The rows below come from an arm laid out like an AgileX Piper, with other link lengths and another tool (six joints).
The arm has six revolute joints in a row. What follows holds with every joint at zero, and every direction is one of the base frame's.
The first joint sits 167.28 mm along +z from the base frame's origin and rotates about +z.
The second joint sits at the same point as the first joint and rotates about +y.
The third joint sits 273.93 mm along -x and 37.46 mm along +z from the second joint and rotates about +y.
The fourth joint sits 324.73 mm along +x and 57.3 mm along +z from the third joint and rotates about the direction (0.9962, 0, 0.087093).
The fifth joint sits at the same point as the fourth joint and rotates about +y.
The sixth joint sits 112.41 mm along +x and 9.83 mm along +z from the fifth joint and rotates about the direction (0.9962, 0, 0.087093).
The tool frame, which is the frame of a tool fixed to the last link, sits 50.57 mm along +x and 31 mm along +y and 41.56 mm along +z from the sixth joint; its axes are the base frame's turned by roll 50.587, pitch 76.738 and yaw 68.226 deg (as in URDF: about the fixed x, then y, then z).
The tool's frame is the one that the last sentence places.
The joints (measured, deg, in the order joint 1, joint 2, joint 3, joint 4, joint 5, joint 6), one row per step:
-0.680 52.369 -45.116 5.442 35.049 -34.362
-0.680 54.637 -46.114 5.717 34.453 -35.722
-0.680 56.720 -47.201 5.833 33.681 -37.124
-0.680 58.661 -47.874 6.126 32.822 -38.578
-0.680 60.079 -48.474 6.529 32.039 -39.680
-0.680 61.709 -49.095 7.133 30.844 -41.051
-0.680 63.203 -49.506 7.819 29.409 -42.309
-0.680 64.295 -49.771 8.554 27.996 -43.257
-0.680 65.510 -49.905 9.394 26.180 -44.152
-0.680 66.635 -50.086 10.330 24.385 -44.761
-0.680 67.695 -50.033 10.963 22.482 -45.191
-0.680 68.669 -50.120 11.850 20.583 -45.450
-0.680 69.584 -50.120 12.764 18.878 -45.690
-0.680 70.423 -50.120 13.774 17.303 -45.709
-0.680 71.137 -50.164 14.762 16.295 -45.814
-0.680 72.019 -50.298 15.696 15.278 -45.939
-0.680 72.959 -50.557 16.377 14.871 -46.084
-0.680 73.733 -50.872 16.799 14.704 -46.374
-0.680 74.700 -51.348 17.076 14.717 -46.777
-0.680 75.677 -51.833 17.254 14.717 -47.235
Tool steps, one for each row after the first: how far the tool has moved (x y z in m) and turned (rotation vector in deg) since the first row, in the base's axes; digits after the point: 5 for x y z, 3 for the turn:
0.00824 0.00052 -0.00428 -0.798 0.611 0.755
0.01636 0.00076 -0.00684 -1.793 0.773 1.526
0.02359 0.00121 -0.01188 -2.646 1.113 2.309
0.02930 0.00172 -0.01433 -3.122 1.090 2.859
0.03621 0.00236 -0.01713 -3.628 0.828 3.481
0.04284 0.00292 -0.02025 -3.985 0.405 3.957
0.04823 0.00339 -0.02187 -4.071 -0.237 4.197
0.05437 0.00368 -0.02439 -4.046 -1.019 4.279
0.06045 0.00386 -0.02580 -3.722 -1.900 4.120
0.06598 0.00351 -0.02870 -3.569 -2.690 3.862
0.07166 0.00320 -0.02957 -3.059 -3.694 3.397
0.07663 0.00285 -0.03124 -2.507 -4.474 2.915
0.08128 0.00243 -0.03250 -1.690 -5.188 2.268
0.08480 0.00226 -0.03401 -0.926 -5.520 1.777
0.08889 0.00195 -0.03610 -0.241 -5.778 1.287
0.09243 0.00193 -0.03939 0.248 -5.509 1.031
0.09521 0.00202 -0.04197 0.395 -5.235 1.003
0.09846 0.00223 -0.04536 0.335 -4.759 1.136
0.10169 0.00239 -0.04892 0.138 -4.296 1.333

